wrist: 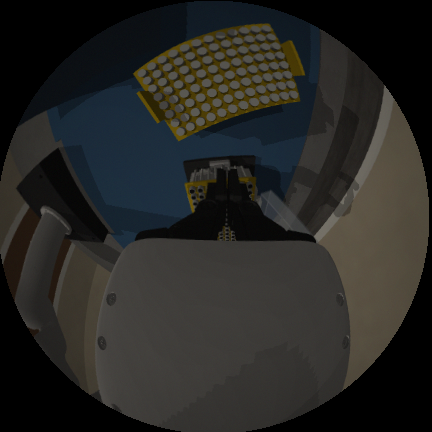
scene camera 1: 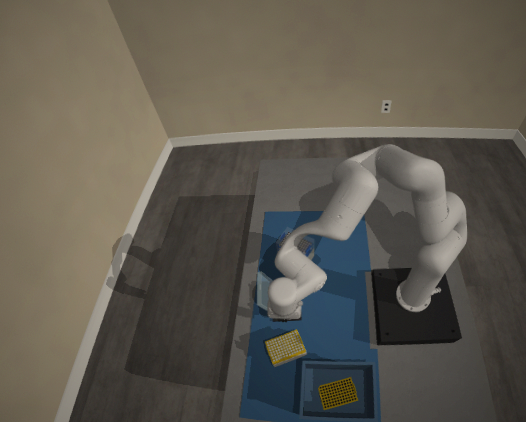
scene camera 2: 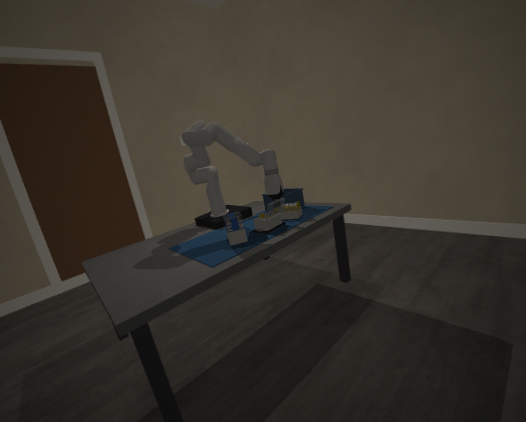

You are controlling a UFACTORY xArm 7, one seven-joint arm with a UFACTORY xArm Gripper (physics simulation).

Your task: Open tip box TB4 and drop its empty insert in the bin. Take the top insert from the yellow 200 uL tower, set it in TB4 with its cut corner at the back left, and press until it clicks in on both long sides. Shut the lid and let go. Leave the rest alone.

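Note:
My gripper [wrist: 225, 182] is shut and empty, its fingertips low over the yellow insert [wrist: 195, 191] in tip box TB4 [scene camera 2: 269, 222]. Tips stand in that insert. The fingers hide much of it, so its cut corner and the seating of its long sides cannot be told. TB4's clear lid [scene camera 1: 262, 291] [wrist: 286, 215] stands open along one side. The yellow tower [scene camera 1: 285, 347] [scene camera 2: 292, 211] [wrist: 220, 75] stands beside TB4, with a full insert on top. The empty yellow insert [scene camera 1: 338, 393] lies in the blue bin [scene camera 1: 302, 392] [scene camera 2: 295, 196].
A box with blue parts [scene camera 1: 306, 248] [scene camera 2: 235, 224] stands on the blue mat [scene camera 1: 337, 310] [scene camera 2: 212, 258], on TB4's other side from the yellow tower. The arm partly hides it in the first scene view. The arm's black base [scene camera 1: 417, 330] stands beside the mat.

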